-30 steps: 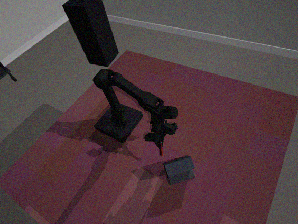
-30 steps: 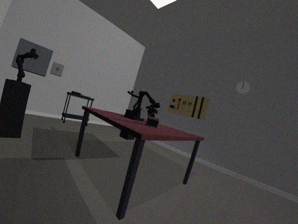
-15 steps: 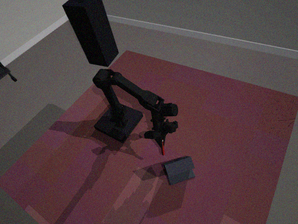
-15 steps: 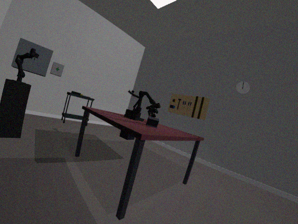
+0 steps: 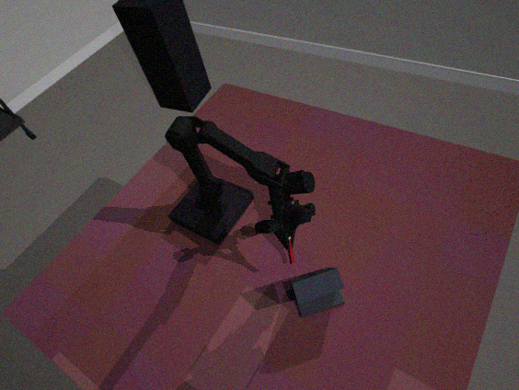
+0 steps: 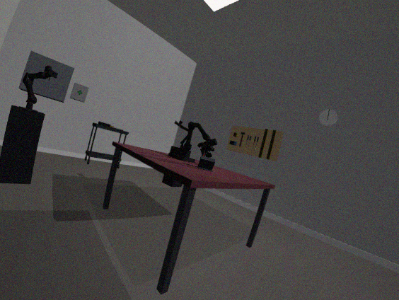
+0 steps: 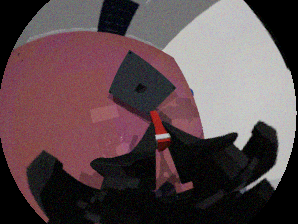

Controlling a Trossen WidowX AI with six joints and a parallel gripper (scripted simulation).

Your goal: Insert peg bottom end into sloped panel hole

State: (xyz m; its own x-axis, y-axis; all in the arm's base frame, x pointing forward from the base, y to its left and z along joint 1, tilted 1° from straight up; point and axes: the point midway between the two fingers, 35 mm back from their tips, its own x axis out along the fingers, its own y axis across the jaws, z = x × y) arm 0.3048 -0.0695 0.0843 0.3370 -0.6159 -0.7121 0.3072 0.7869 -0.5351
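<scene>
Right now the sloped grey panel is 9 cm ahead of my gripper tip, 5 cm to the right of it and 6 cm below it. From my gripper tip the other things lie so: red peg (1 cm behind, 1 cm to the left, 1 cm above).
</scene>
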